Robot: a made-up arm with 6 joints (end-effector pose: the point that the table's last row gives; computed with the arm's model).
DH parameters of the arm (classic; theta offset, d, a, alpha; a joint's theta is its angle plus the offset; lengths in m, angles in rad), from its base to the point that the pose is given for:
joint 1: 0 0.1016 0 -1.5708
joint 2: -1.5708 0 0.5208 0
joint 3: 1.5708 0.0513 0 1.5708
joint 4: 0 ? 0 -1.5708
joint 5: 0 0 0 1.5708
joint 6: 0 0.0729 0 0
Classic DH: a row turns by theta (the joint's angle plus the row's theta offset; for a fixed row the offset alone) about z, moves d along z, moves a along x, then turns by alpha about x.
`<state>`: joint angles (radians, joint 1 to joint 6).
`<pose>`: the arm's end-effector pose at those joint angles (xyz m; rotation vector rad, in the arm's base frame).
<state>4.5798 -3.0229 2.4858 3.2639 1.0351 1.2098</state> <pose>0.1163 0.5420 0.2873 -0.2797 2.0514 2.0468</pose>
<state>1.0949 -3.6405 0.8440 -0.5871 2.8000 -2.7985</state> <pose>-0.0443 -0.0035 -1.0538 -0.0790 0.1905 -1.1452</pose>
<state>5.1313 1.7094 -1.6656 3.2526 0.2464 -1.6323</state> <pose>0.2635 -0.4706 0.9181 -0.1944 -0.0643 0.4662</pose>
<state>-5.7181 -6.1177 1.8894 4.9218 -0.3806 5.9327</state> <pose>0.6949 0.5327 0.2082 -1.8650 0.6102 -0.3817</pose>
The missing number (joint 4, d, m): 0.8178
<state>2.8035 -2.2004 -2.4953 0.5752 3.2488 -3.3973</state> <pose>-0.3216 0.0632 -0.2110 -0.4191 1.4715 -0.9000</pose>
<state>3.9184 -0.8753 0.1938 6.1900 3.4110 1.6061</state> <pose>0.6689 0.5830 1.0037 2.4580 -1.2086 -0.1564</pose>
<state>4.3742 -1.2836 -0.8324 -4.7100 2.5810 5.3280</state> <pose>0.4651 1.0511 -0.1430 0.9461 -0.9528 1.8984</pose>
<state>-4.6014 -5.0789 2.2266 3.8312 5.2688 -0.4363</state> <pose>-0.1118 0.1849 -0.5189 1.7609 1.3648 -1.4639</pose>
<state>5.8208 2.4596 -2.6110 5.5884 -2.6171 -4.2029</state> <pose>0.2004 -0.0165 0.4391 -2.7297 0.0958 0.1348</pose>
